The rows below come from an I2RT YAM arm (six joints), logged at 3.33 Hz.
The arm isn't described. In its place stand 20 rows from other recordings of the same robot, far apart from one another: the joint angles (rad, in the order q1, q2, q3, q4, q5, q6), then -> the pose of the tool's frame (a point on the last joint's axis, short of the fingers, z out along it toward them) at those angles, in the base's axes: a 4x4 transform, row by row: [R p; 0 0 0 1], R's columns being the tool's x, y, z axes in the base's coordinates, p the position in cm.
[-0.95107 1.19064 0.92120 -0.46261 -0.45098 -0.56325] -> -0.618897 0.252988 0.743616 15.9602; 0.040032 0.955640 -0.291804 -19.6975; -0.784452 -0.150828 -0.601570 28.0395; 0 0 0 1
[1.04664 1.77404 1.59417 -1.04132 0.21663 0.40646] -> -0.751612 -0.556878 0.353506 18.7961; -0.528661 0.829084 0.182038 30.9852; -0.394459 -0.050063 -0.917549 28.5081; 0 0 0 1
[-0.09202 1.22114 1.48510 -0.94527 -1.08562 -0.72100] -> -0.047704 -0.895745 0.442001 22.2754; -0.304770 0.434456 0.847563 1.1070; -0.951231 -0.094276 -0.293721 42.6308; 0 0 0 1
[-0.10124 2.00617 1.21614 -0.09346 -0.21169 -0.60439] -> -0.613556 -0.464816 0.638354 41.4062; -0.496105 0.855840 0.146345 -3.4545; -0.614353 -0.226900 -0.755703 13.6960; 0 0 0 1
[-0.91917 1.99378 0.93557 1.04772 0.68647 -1.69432] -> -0.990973 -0.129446 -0.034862 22.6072; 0.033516 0.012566 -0.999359 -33.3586; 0.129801 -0.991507 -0.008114 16.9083; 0 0 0 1
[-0.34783 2.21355 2.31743 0.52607 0.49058 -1.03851] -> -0.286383 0.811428 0.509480 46.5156; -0.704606 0.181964 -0.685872 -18.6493; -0.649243 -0.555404 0.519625 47.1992; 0 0 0 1
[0.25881 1.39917 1.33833 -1.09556 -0.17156 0.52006] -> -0.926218 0.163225 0.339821 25.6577; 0.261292 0.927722 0.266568 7.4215; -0.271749 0.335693 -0.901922 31.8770; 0 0 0 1
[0.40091 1.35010 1.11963 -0.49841 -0.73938 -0.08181] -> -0.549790 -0.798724 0.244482 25.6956; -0.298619 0.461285 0.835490 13.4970; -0.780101 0.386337 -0.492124 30.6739; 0 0 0 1
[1.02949 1.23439 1.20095 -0.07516 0.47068 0.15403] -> -0.136738 -0.516693 0.845181 16.0595; 0.037941 0.849837 0.525678 23.5789; -0.989880 0.103947 -0.096601 40.3019; 0 0 0 1
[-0.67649 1.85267 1.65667 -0.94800 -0.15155 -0.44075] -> -0.885227 0.212839 0.413610 30.7966; 0.169891 0.975686 -0.138468 -24.0365; -0.433025 -0.052307 -0.899863 27.8824; 0 0 0 1
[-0.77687 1.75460 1.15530 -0.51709 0.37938 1.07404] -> 0.369038 0.928893 0.031118 24.1341; 0.782357 -0.292398 -0.549928 -25.5747; -0.501726 0.227290 -0.834632 18.8200; 0 0 0 1
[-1.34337 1.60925 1.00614 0.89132 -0.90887 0.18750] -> 0.142799 0.408840 0.901365 10.8051; -0.108890 0.911659 -0.396258 -34.2336; -0.983744 -0.041564 0.174702 31.5008; 0 0 0 1
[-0.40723 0.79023 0.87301 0.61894 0.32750 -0.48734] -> 0.242488 0.808247 0.536597 13.8418; -0.587472 0.562499 -0.581783 -7.2177; -0.772060 -0.174161 0.611222 45.0658; 0 0 0 1
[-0.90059 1.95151 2.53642 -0.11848 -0.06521 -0.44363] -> -0.067854 0.793569 0.604686 24.2243; -0.603933 0.449757 -0.658015 -30.1899; -0.794141 -0.409839 0.448745 59.3147; 0 0 0 1
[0.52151 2.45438 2.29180 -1.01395 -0.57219 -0.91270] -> -0.015573 -0.999826 0.010258 43.7352; -0.776062 0.018556 0.630383 27.3521; -0.630464 0.001856 -0.776216 20.4575; 0 0 0 1
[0.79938 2.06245 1.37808 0.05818 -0.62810 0.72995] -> -0.912639 -0.407196 0.035798 30.2688; -0.164567 0.446177 0.879684 34.1280; -0.374176 0.796943 -0.474209 17.7585; 0 0 0 1
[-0.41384 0.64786 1.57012 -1.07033 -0.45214 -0.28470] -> -0.120113 -0.070487 0.990255 1.9549; -0.223186 0.973860 0.042249 0.8402; -0.967347 -0.215936 -0.132705 48.8677; 0 0 0 1
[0.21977 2.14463 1.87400 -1.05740 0.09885 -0.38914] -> -0.802981 -0.538709 0.254976 43.1882; -0.566214 0.823074 -0.044165 9.2873; -0.186072 -0.179835 -0.965938 22.1316; 0 0 0 1
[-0.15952 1.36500 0.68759 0.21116 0.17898 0.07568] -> -0.418873 0.345972 0.839553 28.7242; 0.142748 0.938165 -0.315388 -5.2632; -0.896754 -0.012263 -0.442359 21.6109; 0 0 0 1
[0.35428 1.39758 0.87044 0.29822 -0.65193 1.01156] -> -0.816445 -0.259919 0.515617 28.8932; 0.416443 0.353518 0.837616 12.9902; -0.399992 0.898592 -0.180387 27.8941; 0 0 0 1
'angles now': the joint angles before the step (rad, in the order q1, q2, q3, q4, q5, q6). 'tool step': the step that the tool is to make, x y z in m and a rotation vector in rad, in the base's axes. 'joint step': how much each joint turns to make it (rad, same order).
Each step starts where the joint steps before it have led.
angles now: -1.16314, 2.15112, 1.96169, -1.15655, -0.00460, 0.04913
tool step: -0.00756, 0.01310, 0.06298, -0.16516, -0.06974, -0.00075
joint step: -0.00410, -0.12328, 0.04003, 0.01595, 0.00000, -0.00351
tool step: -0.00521, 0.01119, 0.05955, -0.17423, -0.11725, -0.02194
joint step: -0.00316, -0.08273, 0.08212, 0.04202, -0.02555, 0.03568
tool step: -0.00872, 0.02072, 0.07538, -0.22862, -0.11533, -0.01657
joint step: -0.00002, -0.06352, 0.16608, 0.02664, -0.00148, 0.02370
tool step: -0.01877, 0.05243, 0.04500, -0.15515, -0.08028, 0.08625
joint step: 0.00125, -0.20212, -0.10961, 0.07908, -0.07694, -0.03839
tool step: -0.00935, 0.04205, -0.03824, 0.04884, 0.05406, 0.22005
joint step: 0.00746, -0.21903, -0.36723, 0.05449, -0.16157, -0.14417
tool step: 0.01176, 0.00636, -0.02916, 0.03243, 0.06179, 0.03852
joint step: 0.04959, -0.03377, -0.13550, 0.03939, 0.03466, -0.02773
